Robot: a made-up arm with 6 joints.
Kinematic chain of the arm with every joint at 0, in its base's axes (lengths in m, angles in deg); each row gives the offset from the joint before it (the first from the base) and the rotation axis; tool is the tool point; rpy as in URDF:
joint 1: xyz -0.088 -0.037 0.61 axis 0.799 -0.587 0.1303
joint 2: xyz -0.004 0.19 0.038 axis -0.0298 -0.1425 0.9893
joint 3: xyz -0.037 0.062 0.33 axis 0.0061 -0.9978 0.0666
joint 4: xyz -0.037 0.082 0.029 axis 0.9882 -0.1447 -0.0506
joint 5: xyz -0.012 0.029 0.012 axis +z
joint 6: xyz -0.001 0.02 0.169 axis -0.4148 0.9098 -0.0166
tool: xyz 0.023 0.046 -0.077 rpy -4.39 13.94 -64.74
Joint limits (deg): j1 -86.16..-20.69 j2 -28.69..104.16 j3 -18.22..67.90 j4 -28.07..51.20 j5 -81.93..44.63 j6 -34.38..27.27
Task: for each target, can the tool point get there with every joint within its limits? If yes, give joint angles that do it. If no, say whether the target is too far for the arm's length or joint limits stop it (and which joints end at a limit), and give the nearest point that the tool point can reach.
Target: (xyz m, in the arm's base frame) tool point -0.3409 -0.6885 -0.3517
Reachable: no: too far | nearest point -0.0057 0.3961 0.1924 | short by 1.259 m
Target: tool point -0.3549 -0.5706 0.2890
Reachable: no: joint limits stop it (at a limit: joint 1, joint 2, joint 3, joint 5, joint 6) | nearest point -0.2508 -0.0151 0.9036 | short by 0.835 m
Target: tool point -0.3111 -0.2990 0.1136
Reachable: no: joint limits stop it (at a limit: joint 1, joint 2, joint 3, joint 4, joint 5) | nearest point -0.0153 0.3877 0.2291 | short by 0.757 m
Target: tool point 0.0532 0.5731 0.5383
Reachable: yes | joints -75.32 6.64 18.87 32.80 -7.82 4.50
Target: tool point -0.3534 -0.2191 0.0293
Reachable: no: joint limits stop it (at a limit: joint 1, joint 2, joint 3, joint 4, joint 5) | nearest point -0.0116 0.3885 0.2181 | short by 0.722 m
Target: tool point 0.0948 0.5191 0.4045
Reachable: yes | joints -80.47 -9.70 27.21 6.99 -69.88 16.61
